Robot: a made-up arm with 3 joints. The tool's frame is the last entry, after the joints.
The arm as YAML. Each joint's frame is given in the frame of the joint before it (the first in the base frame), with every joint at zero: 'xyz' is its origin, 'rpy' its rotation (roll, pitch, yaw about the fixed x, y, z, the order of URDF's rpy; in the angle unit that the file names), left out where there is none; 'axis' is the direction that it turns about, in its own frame. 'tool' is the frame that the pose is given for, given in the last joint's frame.
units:
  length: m
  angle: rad
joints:
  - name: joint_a
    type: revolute
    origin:
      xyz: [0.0, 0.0, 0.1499]
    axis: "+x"
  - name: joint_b
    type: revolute
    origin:
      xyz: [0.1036, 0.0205, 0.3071]
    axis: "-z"
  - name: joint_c
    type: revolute
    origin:
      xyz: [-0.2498, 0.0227, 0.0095]
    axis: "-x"
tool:
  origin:
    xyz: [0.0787, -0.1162, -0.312]
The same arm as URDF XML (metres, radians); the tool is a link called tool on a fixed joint. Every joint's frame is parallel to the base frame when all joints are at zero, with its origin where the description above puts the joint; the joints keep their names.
<robot name="arm">
<joint name="tool_joint" type="fixed"><parent link="link3"/><child link="tool"/><origin xyz="0.0787 -0.1162 -0.312" rpy="0 0 0"/></joint>
<joint name="joint_c" type="continuous"><parent link="link2"/><child link="link3"/><origin xyz="-0.2498 0.0227 0.0095" rpy="0 0 0"/><axis xyz="-1 0 0"/></joint>
<joint name="joint_b" type="continuous"><parent link="link1"/><child link="link2"/><origin xyz="0.1036 0.0205 0.3071" rpy="0 0 0"/><axis xyz="0 0 -1"/></joint>
<joint name="joint_a" type="continuous"><parent link="base"/><child link="link1"/><origin xyz="0 0 0.1499" rpy="0 0 0"/><axis xyz="1 0 0"/></joint>
<link name="base"/>
<link name="link1"/>
<link name="link2"/>
<link name="link3"/>
<link name="tool"/>
</robot>

